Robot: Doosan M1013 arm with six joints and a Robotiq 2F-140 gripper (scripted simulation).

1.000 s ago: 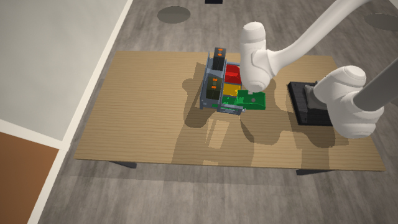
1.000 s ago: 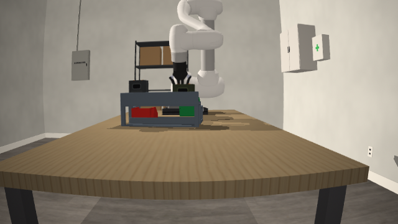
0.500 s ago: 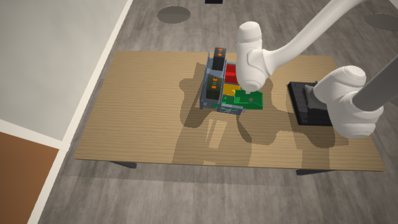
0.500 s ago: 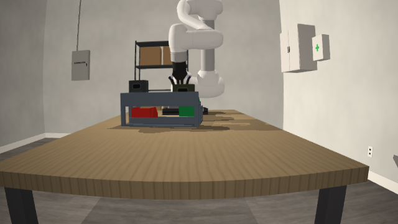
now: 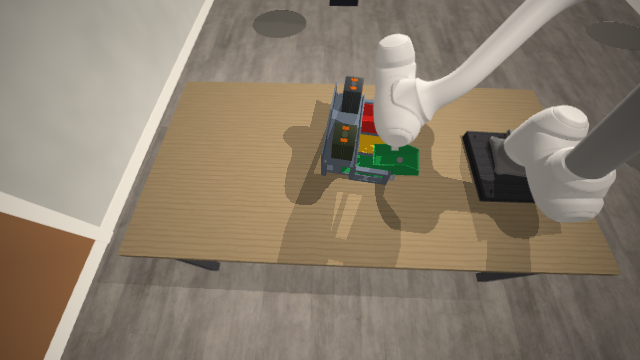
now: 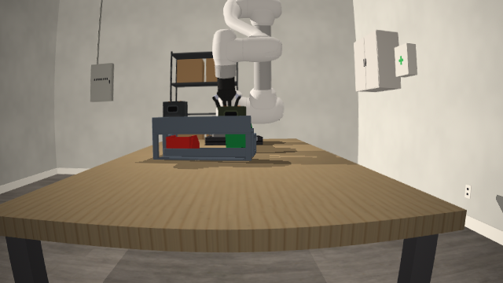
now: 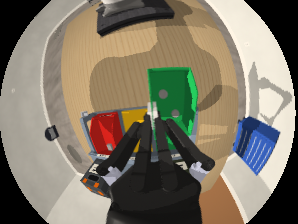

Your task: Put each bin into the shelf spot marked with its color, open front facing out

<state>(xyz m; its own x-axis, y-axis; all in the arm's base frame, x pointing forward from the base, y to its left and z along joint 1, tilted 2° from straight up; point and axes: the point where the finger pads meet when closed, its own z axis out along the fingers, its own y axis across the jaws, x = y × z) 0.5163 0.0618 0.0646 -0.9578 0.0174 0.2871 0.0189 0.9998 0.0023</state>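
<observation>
My gripper is now 1 cm past the green bin, 5 cm to the right of it and 4 cm above it. From my hand the other things lie so: red bin (10 cm ahead, 18 cm to the right, 8 cm below).
</observation>
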